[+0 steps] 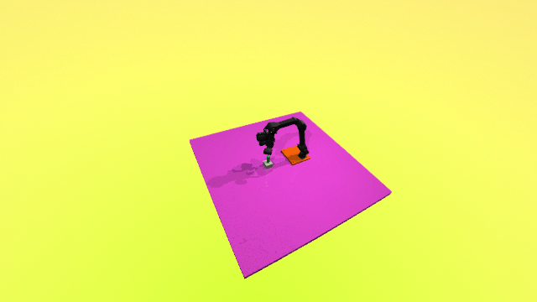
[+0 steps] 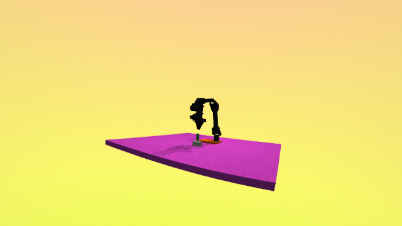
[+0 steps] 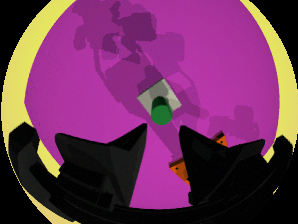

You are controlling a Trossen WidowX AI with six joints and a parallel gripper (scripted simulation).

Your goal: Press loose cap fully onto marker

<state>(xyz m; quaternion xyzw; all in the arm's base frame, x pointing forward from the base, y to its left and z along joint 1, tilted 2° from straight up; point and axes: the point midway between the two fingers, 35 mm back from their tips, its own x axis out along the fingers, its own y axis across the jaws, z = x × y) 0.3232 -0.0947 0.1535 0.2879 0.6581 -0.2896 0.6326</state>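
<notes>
Right now the green cap is 6 cm below my gripper tip. From my gripper tip the other things lie so: holder block 12 cm below.
</notes>
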